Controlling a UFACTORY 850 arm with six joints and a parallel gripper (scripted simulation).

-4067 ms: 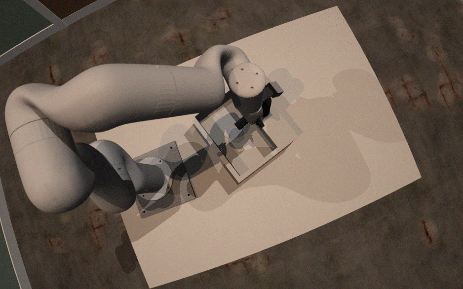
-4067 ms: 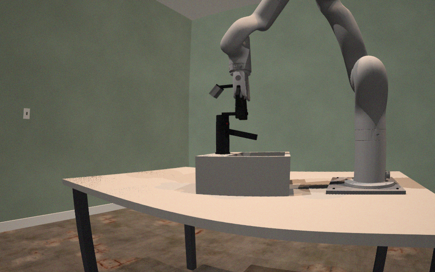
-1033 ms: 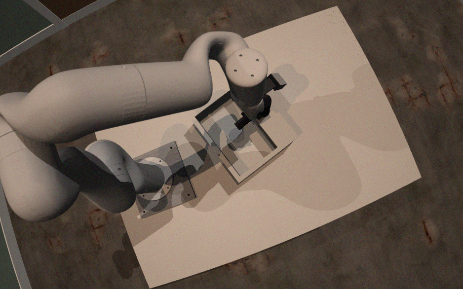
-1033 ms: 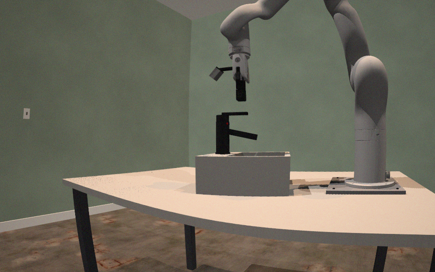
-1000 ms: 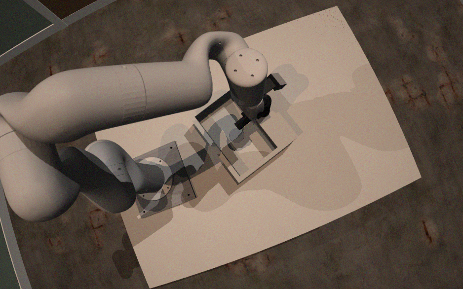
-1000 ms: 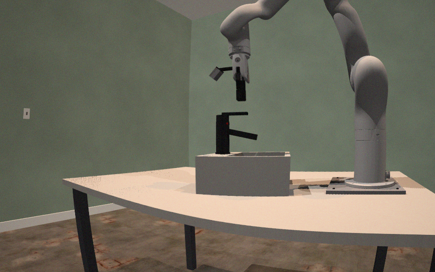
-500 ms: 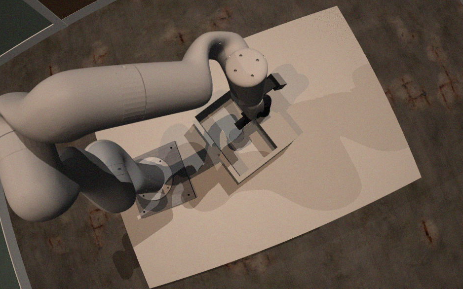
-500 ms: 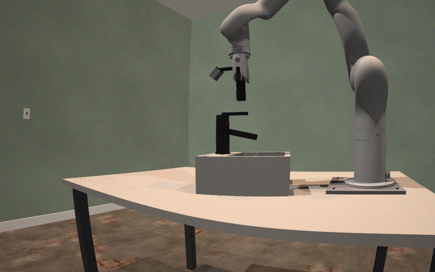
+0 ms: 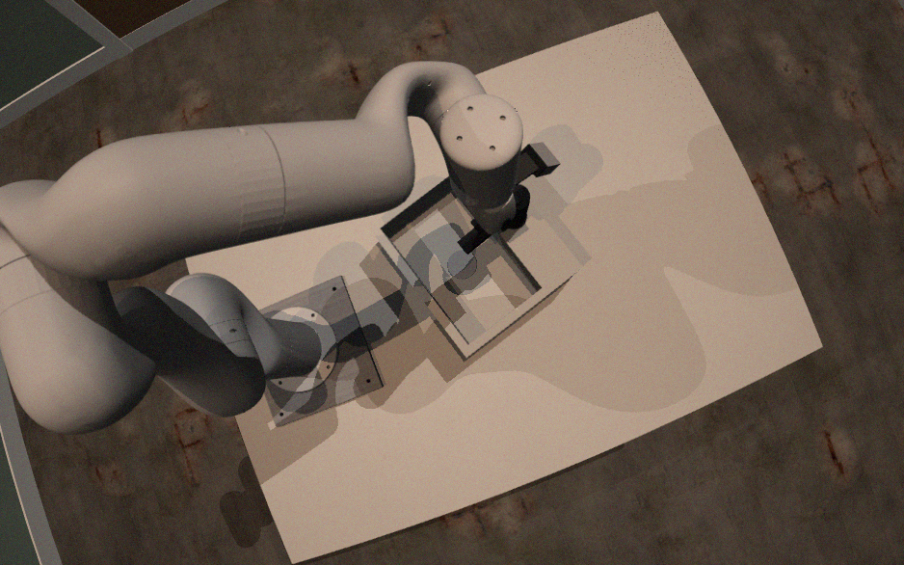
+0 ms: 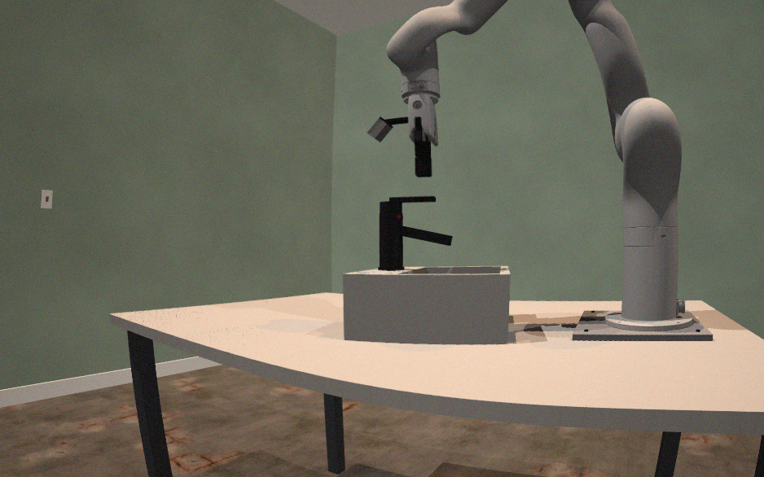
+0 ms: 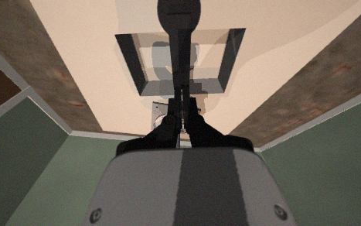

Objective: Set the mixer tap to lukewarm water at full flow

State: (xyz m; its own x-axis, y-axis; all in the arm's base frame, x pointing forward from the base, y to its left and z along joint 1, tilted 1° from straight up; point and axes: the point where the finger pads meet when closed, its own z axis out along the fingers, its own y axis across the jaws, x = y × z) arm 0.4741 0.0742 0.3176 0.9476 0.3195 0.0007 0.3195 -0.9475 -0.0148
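Now: the lever 70 mm below my hand, 20 mm ahead of it and 10 mm to the left of it. Also, from my hand: black mixer tap 110 mm below, 40 mm ahead, 20 mm to the left; then grey sink basin 300 mm below, 50 mm behind, 20 mm to the right.
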